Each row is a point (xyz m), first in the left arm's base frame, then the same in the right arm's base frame.
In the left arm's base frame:
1: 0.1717 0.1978 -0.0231
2: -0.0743 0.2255 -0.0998
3: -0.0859 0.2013 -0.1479
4: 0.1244 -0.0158 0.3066
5: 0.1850 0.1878 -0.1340
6: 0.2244 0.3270 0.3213
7: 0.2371 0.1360 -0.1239
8: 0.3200 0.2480 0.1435
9: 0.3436 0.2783 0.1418
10: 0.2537 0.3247 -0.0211
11: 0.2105 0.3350 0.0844
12: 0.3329 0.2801 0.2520
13: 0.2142 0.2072 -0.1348
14: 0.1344 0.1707 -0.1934
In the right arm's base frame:
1: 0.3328 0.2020 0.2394
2: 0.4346 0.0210 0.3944
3: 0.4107 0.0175 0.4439
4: 0.1862 -0.0219 -0.0521
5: 0.3067 0.2455 0.3393
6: 0.4733 0.1845 -0.1042
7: 0.2416 0.2693 0.3129
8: 0.3472 0.2967 0.0318
9: 0.3671 0.3288 0.0250
10: 0.4233 0.3189 0.2081
11: 0.4594 0.2510 0.1233
12: 0.3847 0.2848 -0.0751
13: 0.3147 0.2784 0.3300
14: 0.3015 0.2141 0.4126

